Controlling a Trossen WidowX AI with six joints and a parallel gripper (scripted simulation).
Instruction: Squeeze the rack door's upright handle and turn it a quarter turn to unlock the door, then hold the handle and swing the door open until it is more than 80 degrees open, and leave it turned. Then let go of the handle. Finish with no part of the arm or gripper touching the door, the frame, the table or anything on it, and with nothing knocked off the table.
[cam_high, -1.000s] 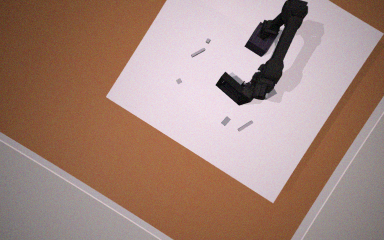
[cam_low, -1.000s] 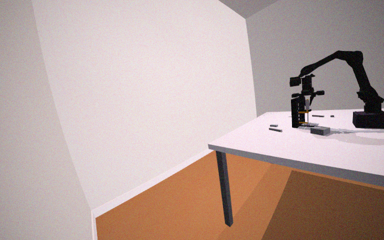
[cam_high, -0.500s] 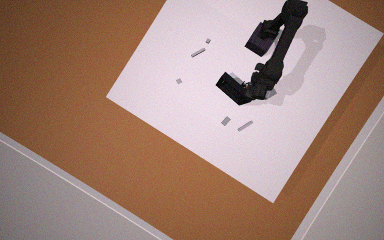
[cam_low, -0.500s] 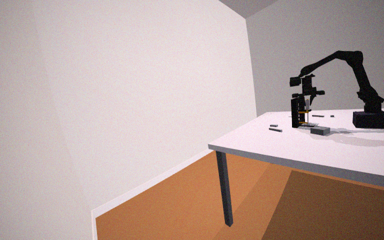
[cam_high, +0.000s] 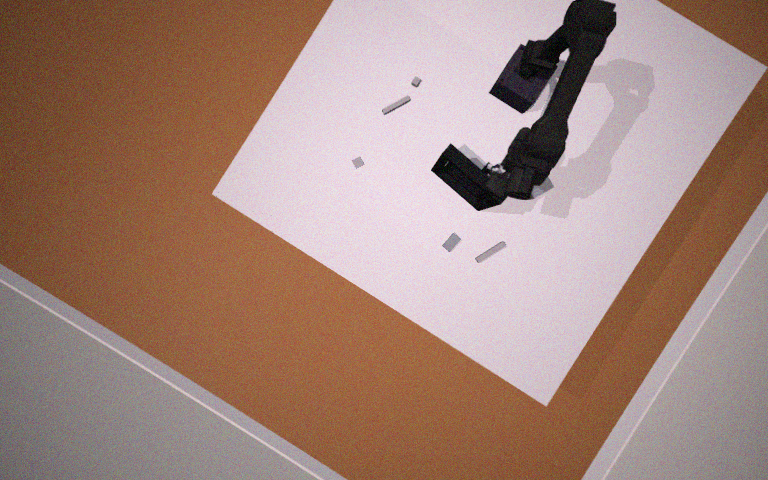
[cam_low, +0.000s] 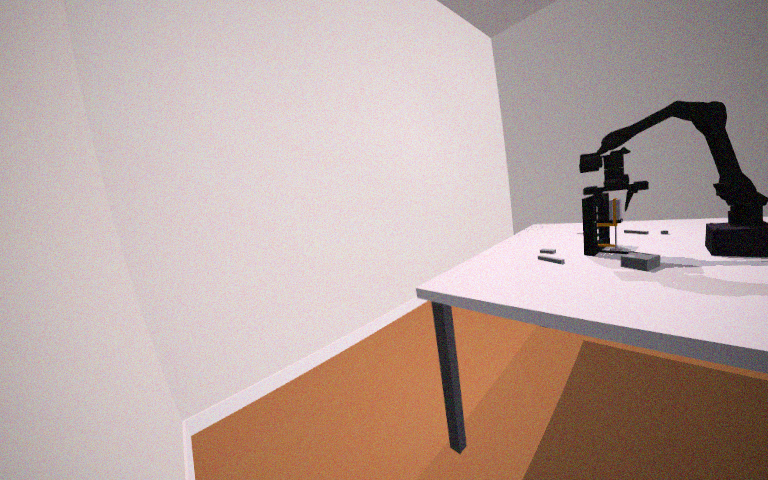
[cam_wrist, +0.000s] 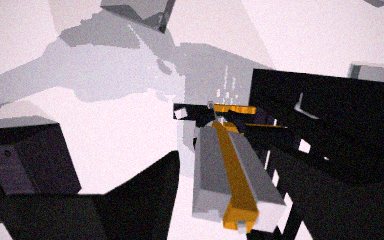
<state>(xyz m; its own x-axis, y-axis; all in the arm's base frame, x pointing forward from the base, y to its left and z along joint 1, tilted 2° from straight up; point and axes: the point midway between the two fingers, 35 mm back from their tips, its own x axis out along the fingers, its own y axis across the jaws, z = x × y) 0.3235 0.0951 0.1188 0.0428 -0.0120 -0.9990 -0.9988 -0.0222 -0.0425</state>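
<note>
My gripper tip is 30 mm above the handle and 10 mm to the left of it. Also, from my gripper tip: cube 370 mm to the right, 150 mm below, 140 mm behind.
</note>
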